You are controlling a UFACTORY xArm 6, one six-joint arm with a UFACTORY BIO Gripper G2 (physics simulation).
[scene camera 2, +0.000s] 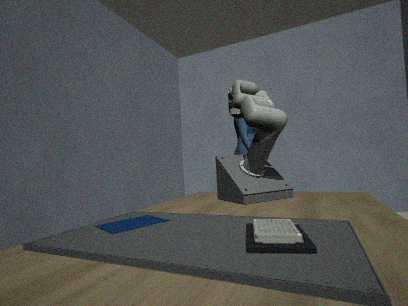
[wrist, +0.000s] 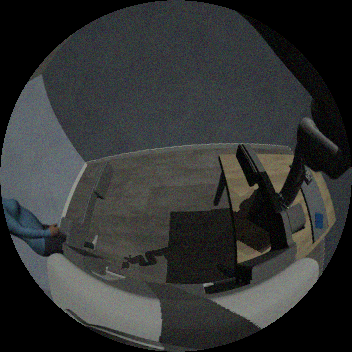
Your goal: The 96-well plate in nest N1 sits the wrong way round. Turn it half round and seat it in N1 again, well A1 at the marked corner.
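Note:
The white 96-well plate [scene camera 2: 276, 230] sits in the dark nest N1 [scene camera 2: 282, 248] on the right part of the grey board. Its well A1 and the nest's marked corner are too small and blurred to make out. My gripper [scene camera 2: 233, 109] [wrist: 174, 157] is open and empty. It is high up beside the folded arm, far behind and above the plate. In the wrist view its two dark fingers stand wide apart, with floor and wall between them.
A blue rectangle [scene camera 2: 132, 224] [wrist: 319, 220] lies on the left of the grey board [scene camera 2: 200, 245]. The arm's wedge-shaped base [scene camera 2: 255, 187] stands behind the board on the wooden table [scene camera 2: 187, 204]. A person in blue [scene camera 2: 241, 137] [wrist: 25, 225] is partly hidden behind the arm.

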